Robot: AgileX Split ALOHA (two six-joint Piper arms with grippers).
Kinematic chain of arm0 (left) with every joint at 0, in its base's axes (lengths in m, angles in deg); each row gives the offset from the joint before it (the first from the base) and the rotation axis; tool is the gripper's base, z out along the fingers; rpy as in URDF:
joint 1: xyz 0 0 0.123 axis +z
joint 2: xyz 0 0 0 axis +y
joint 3: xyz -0.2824 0 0.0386 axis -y
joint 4: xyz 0.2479 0 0.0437 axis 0.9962 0 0.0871
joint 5: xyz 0 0 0 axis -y
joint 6: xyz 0.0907 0 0.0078 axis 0.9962 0 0.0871
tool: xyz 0 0 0 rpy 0 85 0
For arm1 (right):
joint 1: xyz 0 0 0.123 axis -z
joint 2: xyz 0 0 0 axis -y
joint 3: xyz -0.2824 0 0.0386 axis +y
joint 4: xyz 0.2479 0 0.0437 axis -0.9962 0 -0.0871
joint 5: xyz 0 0 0 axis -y
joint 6: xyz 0.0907 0 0.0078 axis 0.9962 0 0.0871
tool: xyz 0 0 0 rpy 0 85 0
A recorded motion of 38 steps. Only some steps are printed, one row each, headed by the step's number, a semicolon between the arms.
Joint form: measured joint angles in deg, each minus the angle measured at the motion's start. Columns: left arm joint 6, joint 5, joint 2, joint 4, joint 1, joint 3; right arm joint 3, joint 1, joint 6, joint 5, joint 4, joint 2.
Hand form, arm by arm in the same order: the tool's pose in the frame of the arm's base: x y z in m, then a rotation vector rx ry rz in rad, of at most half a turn. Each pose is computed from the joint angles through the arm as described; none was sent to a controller.
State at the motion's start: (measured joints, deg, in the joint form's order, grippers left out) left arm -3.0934 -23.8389 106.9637 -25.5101 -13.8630 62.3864; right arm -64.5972 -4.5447 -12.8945 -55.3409 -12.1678 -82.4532
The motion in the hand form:
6: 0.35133 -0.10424 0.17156 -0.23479 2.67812 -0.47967; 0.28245 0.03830 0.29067 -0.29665 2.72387 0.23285
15: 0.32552 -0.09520 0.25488 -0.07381 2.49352 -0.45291; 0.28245 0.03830 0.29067 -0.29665 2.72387 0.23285
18: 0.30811 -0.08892 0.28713 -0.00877 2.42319 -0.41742; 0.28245 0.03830 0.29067 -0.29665 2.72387 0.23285
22: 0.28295 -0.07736 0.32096 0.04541 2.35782 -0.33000; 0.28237 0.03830 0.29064 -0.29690 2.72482 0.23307
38: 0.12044 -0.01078 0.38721 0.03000 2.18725 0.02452; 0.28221 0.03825 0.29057 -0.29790 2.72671 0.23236
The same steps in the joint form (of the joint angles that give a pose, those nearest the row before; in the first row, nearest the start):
6: 0.00 -1.53 -1.89 -0.29 0.00 0.00; 0.00 0.00 0.00 0.00 0.00 0.00
15: -0.23 -4.62 -15.99 6.13 0.00 0.00; 0.00 0.00 0.00 0.00 0.00 0.00
18: -0.68 -6.62 -22.07 9.82 0.00 0.00; 0.00 0.00 0.00 0.00 0.00 0.00
22: -3.66 -10.09 -29.31 17.26 0.00 0.00; 0.00 0.00 0.00 -0.06 0.00 0.00
38: -11.50 -31.37 -64.89 39.73 0.00 -7.13; 0.00 0.00 0.00 -0.17 0.05 0.00

